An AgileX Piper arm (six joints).
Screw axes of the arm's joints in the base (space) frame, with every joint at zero. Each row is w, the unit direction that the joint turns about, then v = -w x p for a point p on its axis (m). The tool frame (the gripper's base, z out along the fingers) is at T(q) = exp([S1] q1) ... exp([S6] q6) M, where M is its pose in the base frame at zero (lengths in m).
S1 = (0, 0, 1, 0, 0, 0)
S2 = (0, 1, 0, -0.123, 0, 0)
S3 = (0, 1, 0, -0.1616, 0, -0.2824)
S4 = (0.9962, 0, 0.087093, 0, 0.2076, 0)
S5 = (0, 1, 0, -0.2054, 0, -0.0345)
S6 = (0.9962, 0, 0.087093, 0, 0.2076, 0)
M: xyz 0.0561 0 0.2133 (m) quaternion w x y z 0.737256 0 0.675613 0
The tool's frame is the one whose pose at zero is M.
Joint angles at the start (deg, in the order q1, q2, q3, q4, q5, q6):
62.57, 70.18, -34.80, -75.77, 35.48, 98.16
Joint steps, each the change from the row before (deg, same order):
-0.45, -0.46, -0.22, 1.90, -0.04, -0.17
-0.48, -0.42, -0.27, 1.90, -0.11, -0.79
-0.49, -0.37, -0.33, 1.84, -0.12, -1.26
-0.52, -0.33, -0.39, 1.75, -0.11, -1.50
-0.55, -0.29, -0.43, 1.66, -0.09, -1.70
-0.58, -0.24, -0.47, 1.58, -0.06, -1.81
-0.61, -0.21, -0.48, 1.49, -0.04, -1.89
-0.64, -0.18, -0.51, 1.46, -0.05, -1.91
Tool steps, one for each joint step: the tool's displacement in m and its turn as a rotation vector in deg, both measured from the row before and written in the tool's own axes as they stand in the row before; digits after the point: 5 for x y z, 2 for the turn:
-0.00101, -0.00200, -0.00107, 0.24, 0.59, 2.00
-0.00123, -0.00175, -0.00098, 0.17, 0.58, 1.40
-0.00151, -0.00150, -0.00090, 0.12, 0.53, 0.90
-0.00185, -0.00137, -0.00084, 0.11, 0.46, 0.61
-0.00209, -0.00131, -0.00075, 0.11, 0.39, 0.35
-0.00230, -0.00128, -0.00063, 0.14, 0.35, 0.19
-0.00240, -0.00133, -0.00054, 0.16, 0.30, 0.04
-0.00255, -0.00131, -0.00048, 0.14, 0.27, 0.01

